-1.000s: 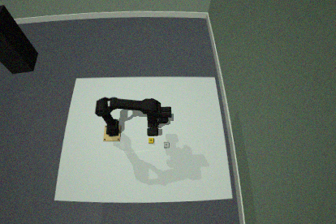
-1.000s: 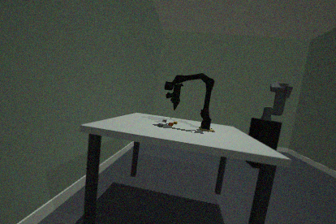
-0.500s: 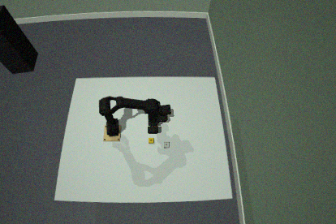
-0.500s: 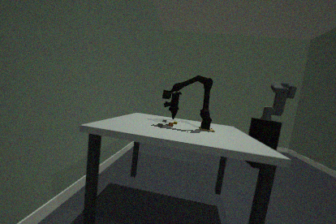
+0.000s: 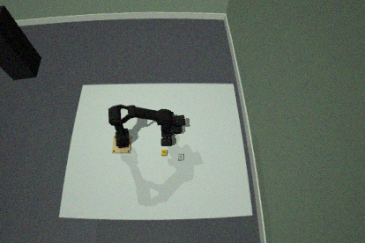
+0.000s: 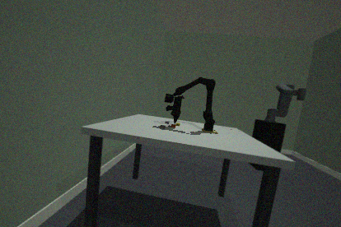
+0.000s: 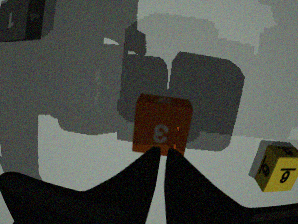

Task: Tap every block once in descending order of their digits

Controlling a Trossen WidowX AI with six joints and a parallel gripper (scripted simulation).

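Right now the orange block is 10 mm ahead of my gripper tip and 20 mm below it. Round my gripper tip: yellow block (30 mm behind, 100 mm to the right, 20 mm below); white block (70 mm ahead, 140 mm to the right, 20 mm below); grey block (80 mm ahead, 110 mm to the left, 20 mm below).
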